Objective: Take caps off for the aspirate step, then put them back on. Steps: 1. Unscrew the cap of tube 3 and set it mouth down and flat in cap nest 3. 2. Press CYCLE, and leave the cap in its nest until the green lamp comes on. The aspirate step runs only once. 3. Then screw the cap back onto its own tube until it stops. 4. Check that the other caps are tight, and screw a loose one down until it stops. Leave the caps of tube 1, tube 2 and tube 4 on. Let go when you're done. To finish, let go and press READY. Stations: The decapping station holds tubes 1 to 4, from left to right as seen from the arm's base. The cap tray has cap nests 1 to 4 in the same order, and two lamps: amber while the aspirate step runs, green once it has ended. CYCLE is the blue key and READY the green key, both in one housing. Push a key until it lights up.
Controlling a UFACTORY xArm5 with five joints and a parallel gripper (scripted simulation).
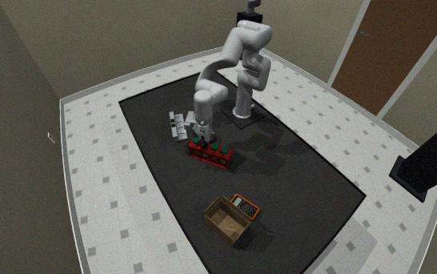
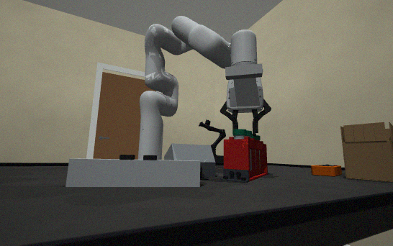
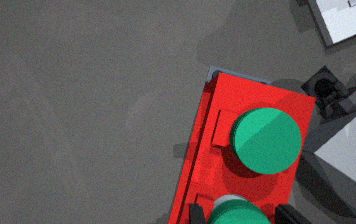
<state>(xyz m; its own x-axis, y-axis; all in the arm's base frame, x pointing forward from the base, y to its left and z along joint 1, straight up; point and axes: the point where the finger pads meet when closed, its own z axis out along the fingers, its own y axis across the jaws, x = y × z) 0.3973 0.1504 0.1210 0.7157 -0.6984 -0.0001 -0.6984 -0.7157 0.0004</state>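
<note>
Now: the blue CYCLE key 110 mm to the right of my hand, 100 mm behind it and 60 mm below it. Round my hand: grey key housing: 130 mm to the right, 80 mm below, 80 mm behind; then green READY key: 150 mm to the right, 100 mm behind, 60 mm below; then orange meter: 340 mm to the left, 110 mm below, 30 mm ahead.
</note>
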